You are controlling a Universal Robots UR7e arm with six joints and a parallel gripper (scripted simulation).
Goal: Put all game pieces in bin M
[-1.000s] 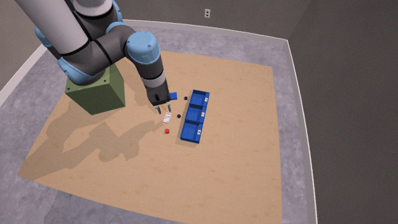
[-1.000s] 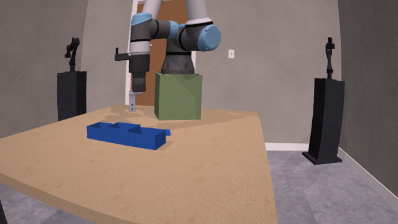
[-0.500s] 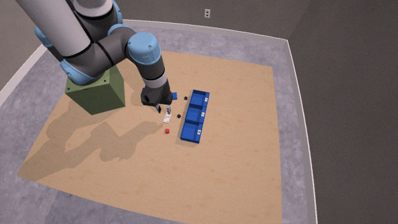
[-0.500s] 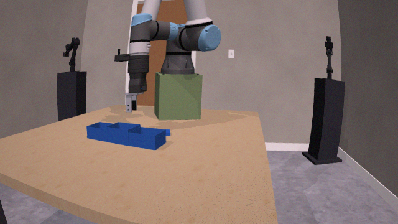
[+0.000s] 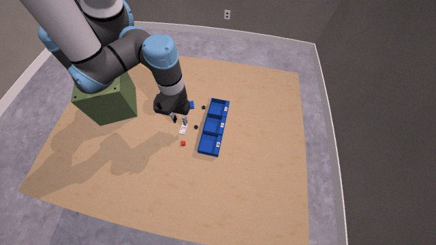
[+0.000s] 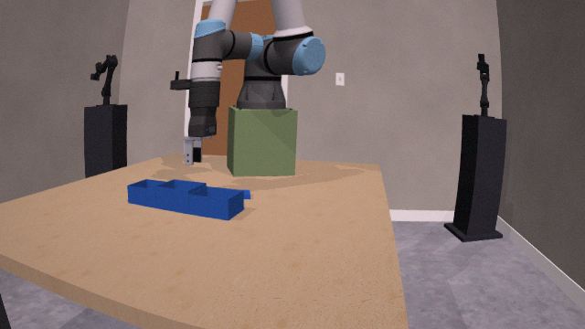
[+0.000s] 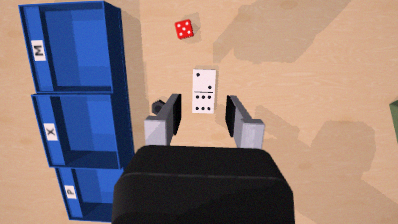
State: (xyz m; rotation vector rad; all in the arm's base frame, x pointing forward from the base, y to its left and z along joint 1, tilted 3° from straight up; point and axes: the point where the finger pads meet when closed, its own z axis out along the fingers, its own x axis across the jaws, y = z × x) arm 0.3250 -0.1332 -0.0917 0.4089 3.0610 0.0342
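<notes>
Right now my hand is 80 mm above the white domino. Also, from my hand: blue three-part bin (140 mm ahead, 60 mm below); then red die (70 mm to the right, 80 mm below); then flat blue tile (20 mm ahead, 120 mm to the left, 80 mm below).
</notes>
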